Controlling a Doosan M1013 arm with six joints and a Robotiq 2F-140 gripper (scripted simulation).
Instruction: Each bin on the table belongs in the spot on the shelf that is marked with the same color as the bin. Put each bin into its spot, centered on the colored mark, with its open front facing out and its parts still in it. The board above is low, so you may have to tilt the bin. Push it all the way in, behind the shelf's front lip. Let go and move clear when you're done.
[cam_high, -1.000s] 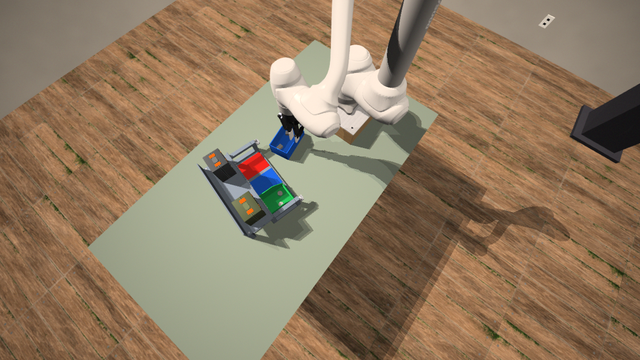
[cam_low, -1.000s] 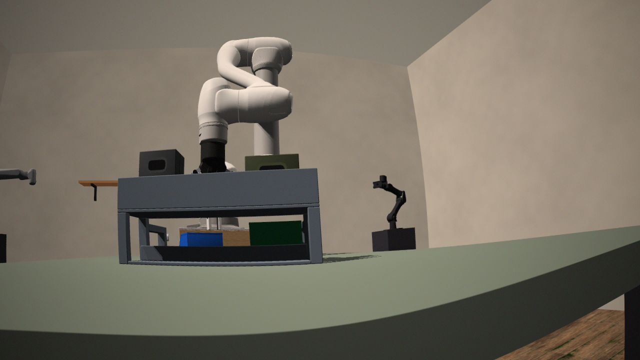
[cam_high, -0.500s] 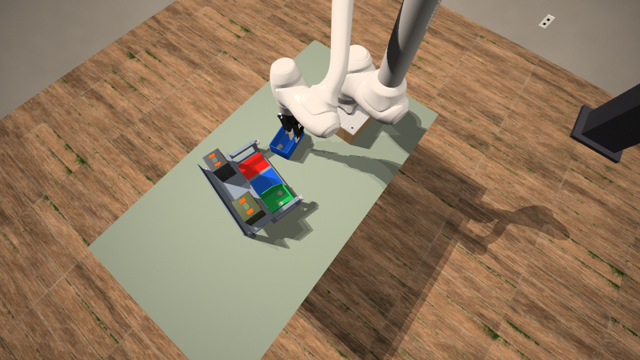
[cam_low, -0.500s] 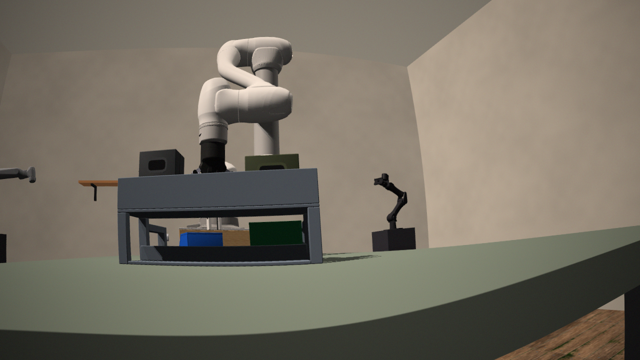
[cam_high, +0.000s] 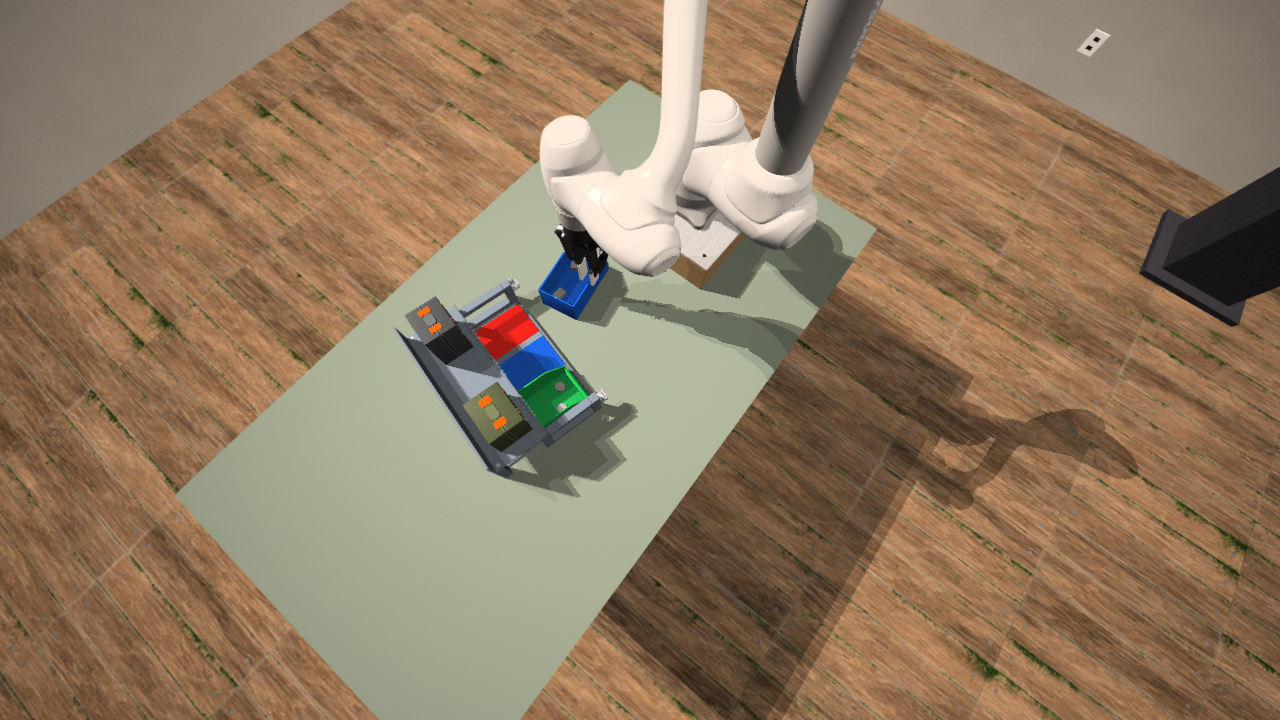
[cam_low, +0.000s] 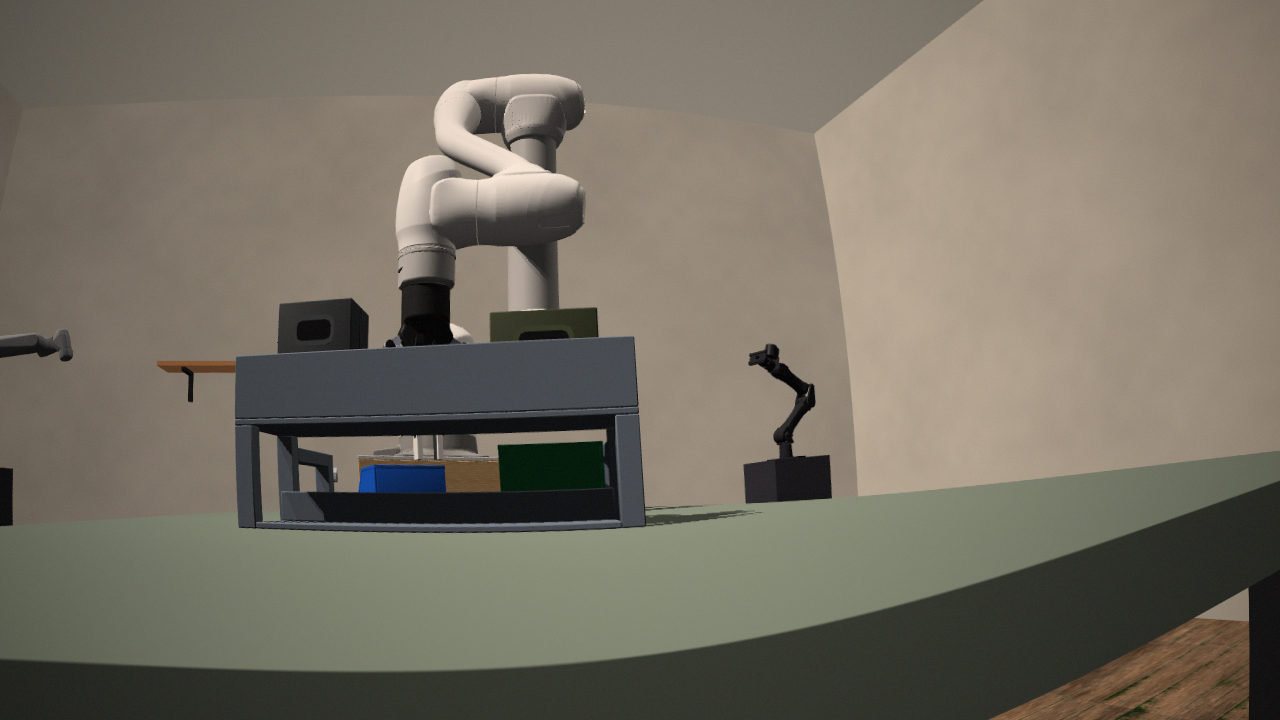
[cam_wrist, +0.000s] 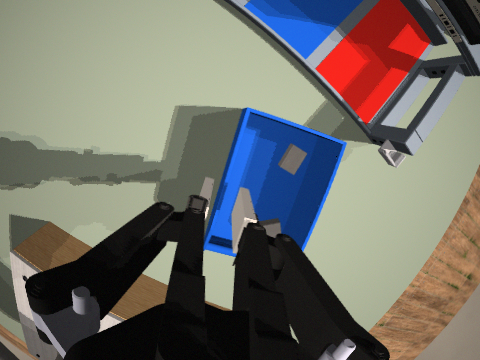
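Right now my hand is 50 mm to the left of the blue bin and 80 mm above it. Round my hand: black box: 330 mm ahead, 140 mm to the right, 40 mm above; olive box: 390 mm ahead, 90 mm to the left, 30 mm above; green bin: 290 mm ahead, 110 mm to the left, 80 mm below.
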